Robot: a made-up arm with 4 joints.
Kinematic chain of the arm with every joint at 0, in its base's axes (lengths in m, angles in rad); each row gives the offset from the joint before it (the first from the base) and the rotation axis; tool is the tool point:
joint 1: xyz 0 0 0.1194 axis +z
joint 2: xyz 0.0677 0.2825 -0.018 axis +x
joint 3: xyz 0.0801 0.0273 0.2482 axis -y
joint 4: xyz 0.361 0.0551 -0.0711 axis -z
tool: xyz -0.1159 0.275 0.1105
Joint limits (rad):
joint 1: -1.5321..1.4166
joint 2: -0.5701..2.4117
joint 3: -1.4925..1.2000
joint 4: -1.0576..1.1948
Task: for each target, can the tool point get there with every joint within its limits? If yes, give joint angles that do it. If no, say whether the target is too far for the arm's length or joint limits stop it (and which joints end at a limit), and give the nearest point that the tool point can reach.
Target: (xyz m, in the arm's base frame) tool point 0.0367 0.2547 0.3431
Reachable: yes | joints 1.0270 1.6569 -1.0970 -0.5493
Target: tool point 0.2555 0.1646 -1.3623
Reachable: no: too far | nearest point 0.3560 0.2293 -0.3261 | short by 1.043 m
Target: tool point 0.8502 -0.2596 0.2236
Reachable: yes | joints -1.1241 -0.0689 -0.3033 0.7476
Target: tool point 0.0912 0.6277 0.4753
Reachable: yes | joints 0.4072 0.2043 0.1390 -0.2037
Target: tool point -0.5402 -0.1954 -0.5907
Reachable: no: joint limits stop it (at a limit: joint 1, joint 2, joint 3, joint 4) | nearest point -0.4537 -0.3370 -0.2989 | short by 0.336 m
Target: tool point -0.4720 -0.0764 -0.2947
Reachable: no: joint limits stop it (at a limit: joint 1, joint 2, joint 3) | nearest point -0.4510 -0.3120 -0.2166 | short by 0.249 m
